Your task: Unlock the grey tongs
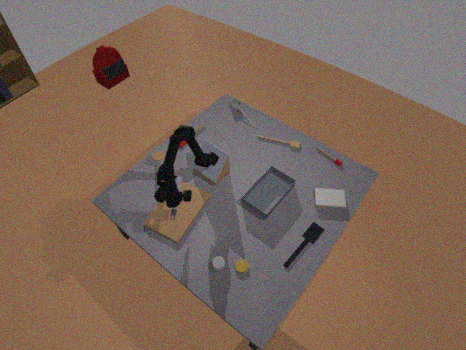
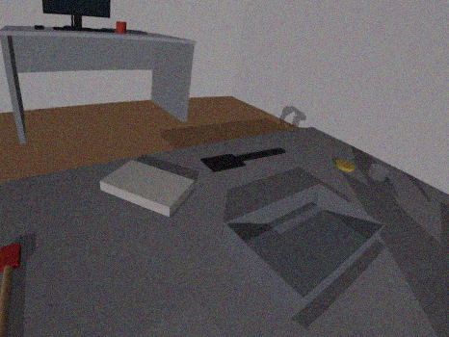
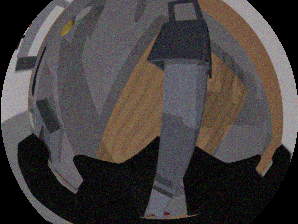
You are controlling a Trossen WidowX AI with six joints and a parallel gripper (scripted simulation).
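The wooden board lies 30 mm behind my gripper tip, 10 mm to the left of it and 100 mm below it. Round my gripper tip: grey roasting tin (310 mm ahead, 450 mm to the left, 80 mm below); yellow puck (480 mm ahead, 10 mm to the right, 100 mm below); white puck (380 mm ahead, 80 mm to the right, 90 mm below).
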